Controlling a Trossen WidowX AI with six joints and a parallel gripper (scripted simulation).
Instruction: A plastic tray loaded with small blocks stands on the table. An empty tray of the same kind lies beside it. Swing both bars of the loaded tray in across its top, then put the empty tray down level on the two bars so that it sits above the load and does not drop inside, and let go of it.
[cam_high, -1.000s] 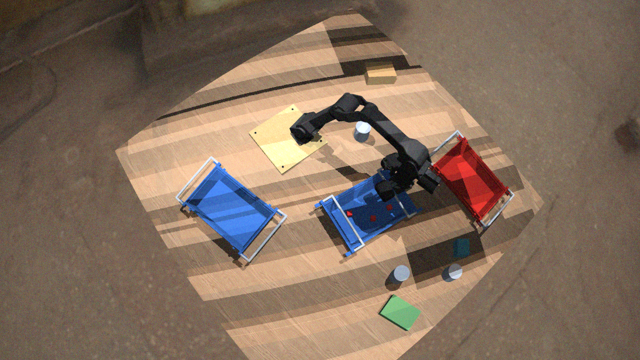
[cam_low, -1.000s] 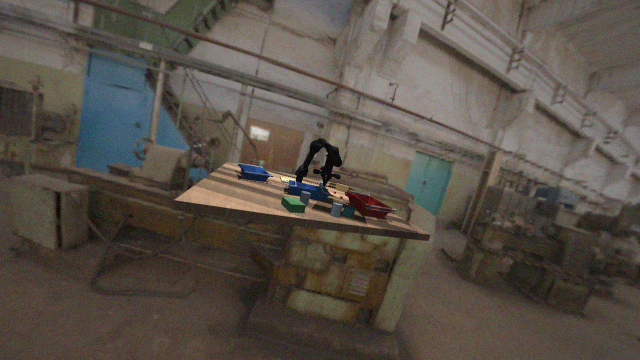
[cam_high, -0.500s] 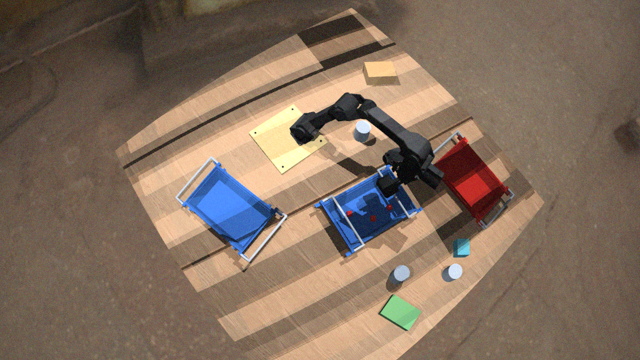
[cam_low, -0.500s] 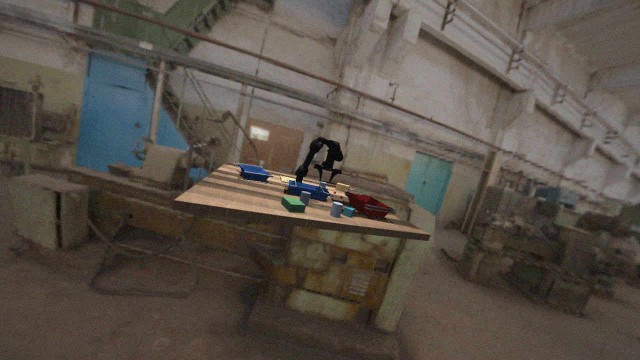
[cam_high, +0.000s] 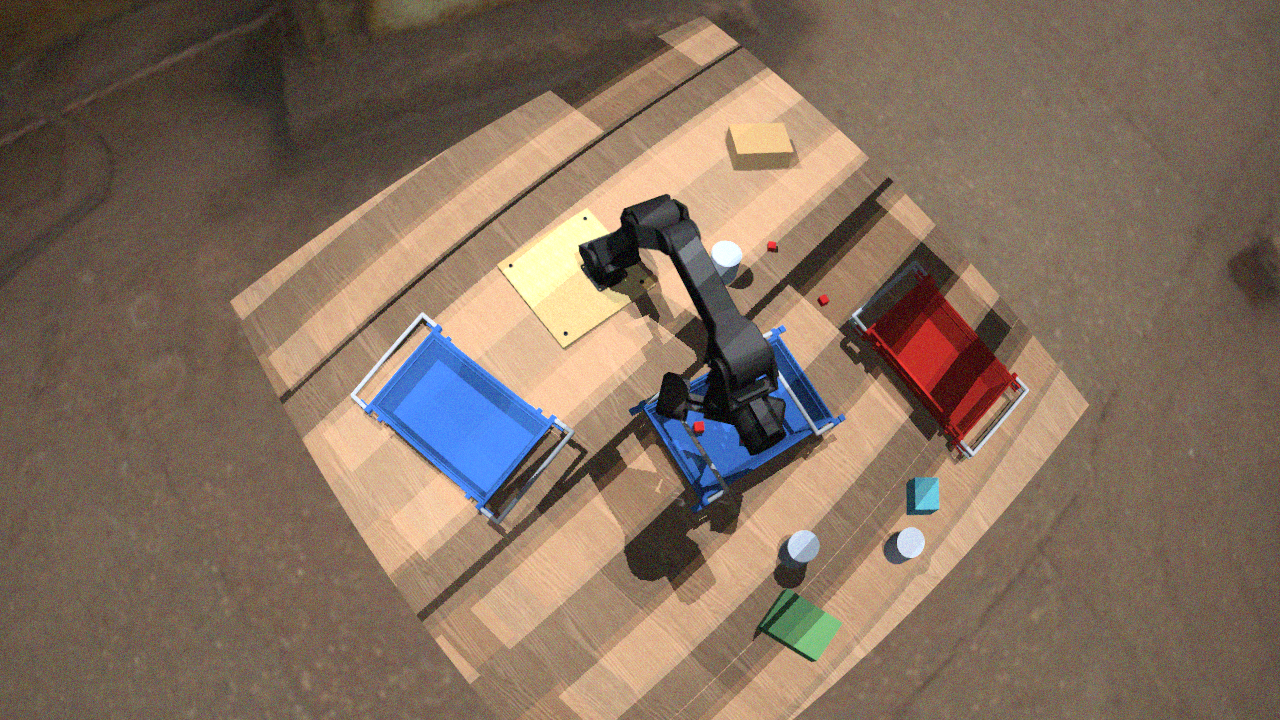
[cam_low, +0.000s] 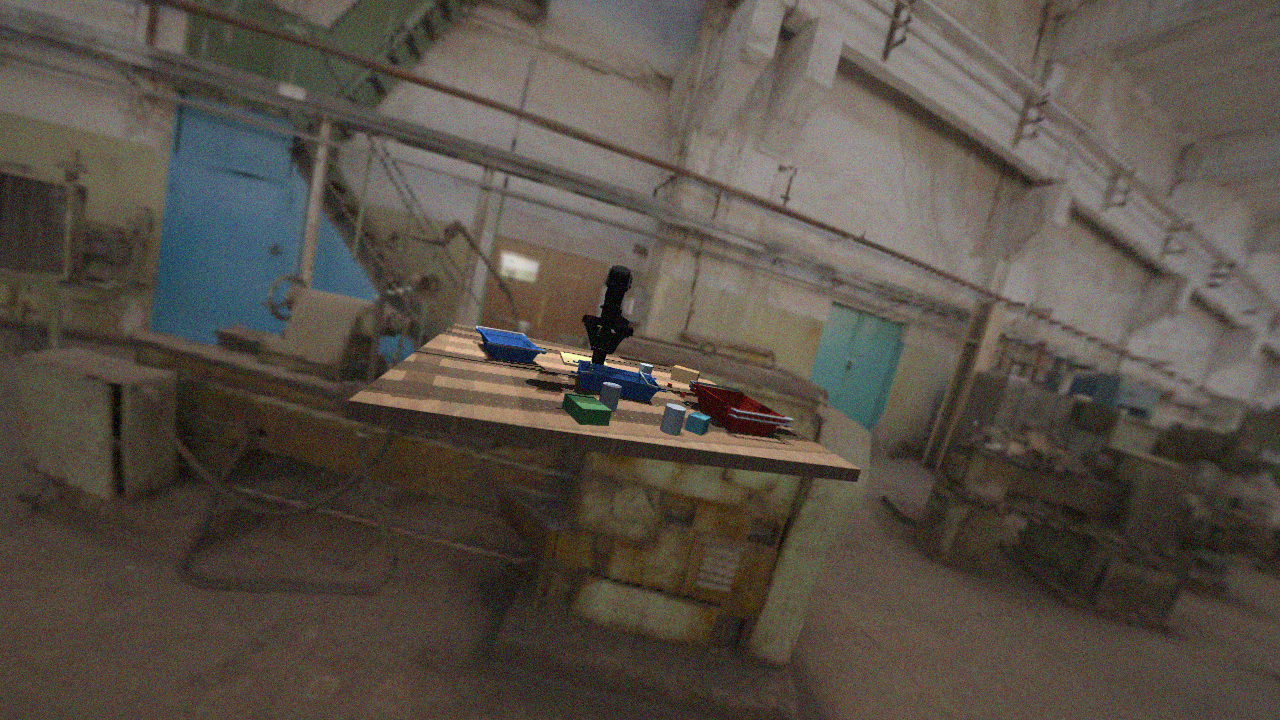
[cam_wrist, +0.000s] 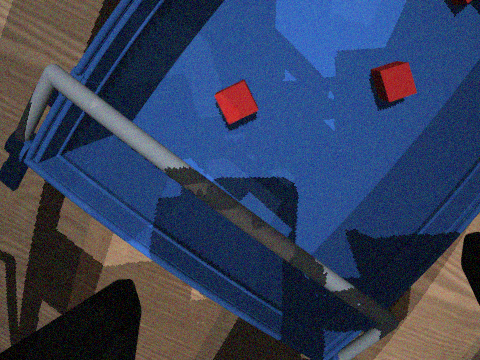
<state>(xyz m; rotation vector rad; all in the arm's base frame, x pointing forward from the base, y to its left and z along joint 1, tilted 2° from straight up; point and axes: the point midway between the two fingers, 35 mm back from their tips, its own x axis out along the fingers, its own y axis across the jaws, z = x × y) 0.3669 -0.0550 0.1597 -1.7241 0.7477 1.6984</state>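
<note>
Now: the blue tray 32 cm to the right of my gripper tip, 27 cm behind it and 8 cm below it. Also, from my gripper tip: cyan cube 32 cm ahead, 27 cm to the left, 11 cm below; then green block 36 cm ahead, 11 cm below, 6 cm to the right; then tan box 48 cm to the left, 44 cm behind, 10 cm below.
</note>
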